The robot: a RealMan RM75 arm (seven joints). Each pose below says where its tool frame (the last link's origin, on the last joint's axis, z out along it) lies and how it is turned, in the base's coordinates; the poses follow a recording.
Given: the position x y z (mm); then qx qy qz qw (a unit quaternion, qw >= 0).
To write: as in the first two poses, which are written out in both.
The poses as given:
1: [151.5 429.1 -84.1 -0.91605 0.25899 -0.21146 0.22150]
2: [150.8 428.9 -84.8 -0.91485 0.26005 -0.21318 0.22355]
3: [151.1 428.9 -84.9 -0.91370 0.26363 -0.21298 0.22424]
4: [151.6 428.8 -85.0 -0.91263 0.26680 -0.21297 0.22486]
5: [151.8 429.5 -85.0 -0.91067 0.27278 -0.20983 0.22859]
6: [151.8 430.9 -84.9 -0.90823 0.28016 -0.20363 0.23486]
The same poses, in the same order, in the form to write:
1: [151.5 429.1 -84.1 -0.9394 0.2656 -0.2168 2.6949]
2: [150.8 428.9 -84.8 -0.9386 0.2668 -0.2187 2.6907]
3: [151.1 428.9 -84.9 -0.9376 0.2705 -0.2185 2.6893]
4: [151.6 428.8 -85.0 -0.9366 0.2738 -0.2186 2.6880]
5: [151.8 429.5 -85.0 -0.9354 0.2802 -0.2155 2.6803]
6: [151.8 430.9 -84.9 -0.9344 0.2882 -0.2095 2.6674]
